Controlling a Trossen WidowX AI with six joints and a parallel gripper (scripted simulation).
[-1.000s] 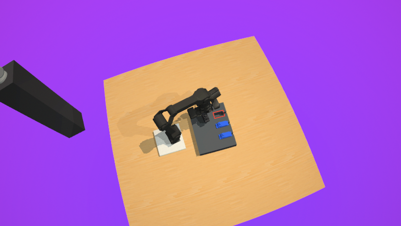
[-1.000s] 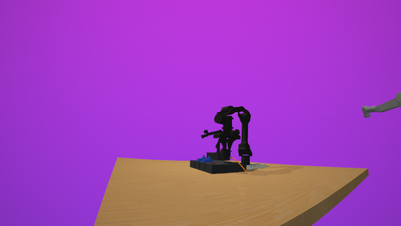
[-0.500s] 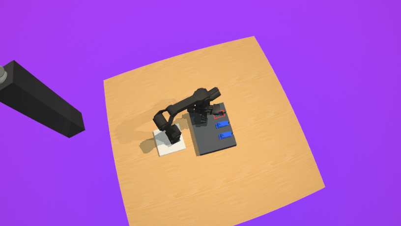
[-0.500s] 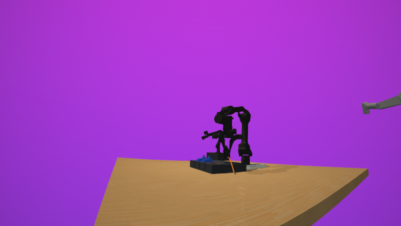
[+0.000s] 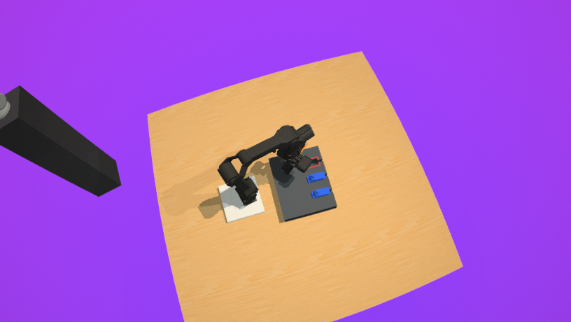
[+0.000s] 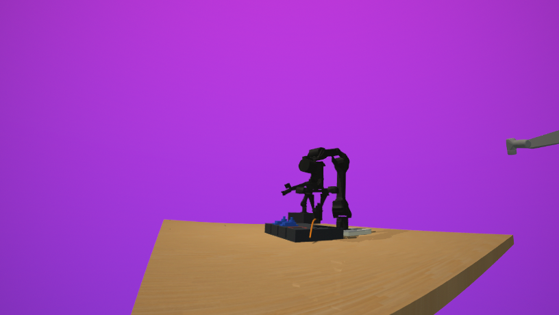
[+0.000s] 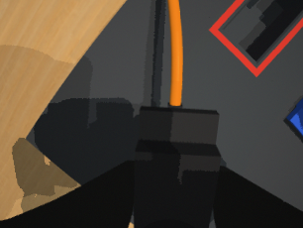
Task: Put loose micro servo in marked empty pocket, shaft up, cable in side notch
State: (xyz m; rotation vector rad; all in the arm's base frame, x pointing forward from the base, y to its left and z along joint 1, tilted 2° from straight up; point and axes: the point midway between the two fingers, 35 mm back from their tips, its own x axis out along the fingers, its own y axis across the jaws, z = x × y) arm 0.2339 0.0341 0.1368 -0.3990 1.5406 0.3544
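My gripper tip is now 3 cm past the dark grey deck, 7 cm to the left of it and 10 cm above it.
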